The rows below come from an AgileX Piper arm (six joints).
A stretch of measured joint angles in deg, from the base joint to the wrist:
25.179, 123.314, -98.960, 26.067, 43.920, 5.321
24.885, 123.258, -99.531, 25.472, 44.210, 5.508
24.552, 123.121, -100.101, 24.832, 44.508, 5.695
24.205, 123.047, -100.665, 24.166, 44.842, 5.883
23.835, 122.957, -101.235, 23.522, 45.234, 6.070
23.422, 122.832, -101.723, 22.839, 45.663, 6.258
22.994, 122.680, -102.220, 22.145, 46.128, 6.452
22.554, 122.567, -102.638, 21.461, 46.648, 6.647
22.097, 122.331, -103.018, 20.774, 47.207, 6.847
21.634, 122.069, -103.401, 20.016, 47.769, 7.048
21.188, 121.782, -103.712, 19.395, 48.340, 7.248
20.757, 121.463, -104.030, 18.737, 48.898, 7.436
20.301, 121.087, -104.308, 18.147, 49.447, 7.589
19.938, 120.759, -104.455, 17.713, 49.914, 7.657
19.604, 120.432, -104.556, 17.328, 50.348, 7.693
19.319, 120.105, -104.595, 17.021, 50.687, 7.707
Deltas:
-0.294, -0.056, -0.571, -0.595, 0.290, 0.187
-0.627, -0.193, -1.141, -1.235, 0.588, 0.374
-0.974, -0.267, -1.705, -1.901, 0.922, 0.562
-1.344, -0.357, -2.275, -2.545, 1.314, 0.749
-1.757, -0.482, -2.763, -3.228, 1.743, 0.937
-2.185, -0.634, -3.260, -3.922, 2.208, 1.131
-2.625, -0.747, -3.678, -4.606, 2.728, 1.326
-3.082, -0.983, -4.058, -5.293, 3.287, 1.526
-3.545, -1.245, -4.441, -6.051, 3.849, 1.727
-3.991, -1.532, -4.752, -6.672, 4.420, 1.927
-4.422, -1.851, -5.070, -7.330, 4.978, 2.115
-4.878, -2.227, -5.348, -7.920, 5.527, 2.268
-5.241, -2.555, -5.495, -8.354, 5.994, 2.336
-5.575, -2.882, -5.596, -8.739, 6.428, 2.372
-5.860, -3.209, -5.635, -9.046, 6.767, 2.386

